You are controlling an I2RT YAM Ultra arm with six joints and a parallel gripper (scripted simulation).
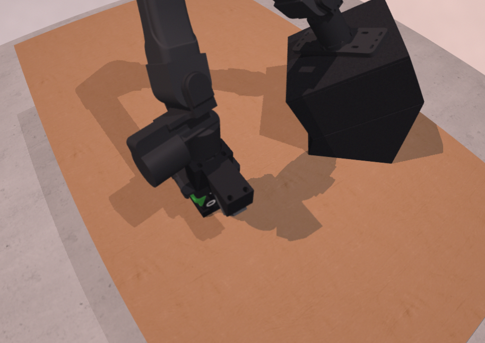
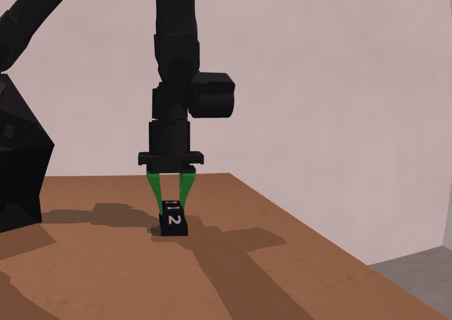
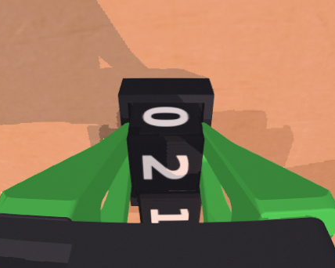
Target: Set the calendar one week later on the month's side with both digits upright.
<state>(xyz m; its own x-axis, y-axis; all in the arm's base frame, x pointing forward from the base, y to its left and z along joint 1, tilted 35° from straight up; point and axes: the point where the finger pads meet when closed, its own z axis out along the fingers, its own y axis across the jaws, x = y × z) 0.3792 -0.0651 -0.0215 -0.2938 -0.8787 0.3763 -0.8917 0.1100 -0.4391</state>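
Now: the black tray 2 cm to the right of my hand, 2 cm below it and 1 cm behind it.
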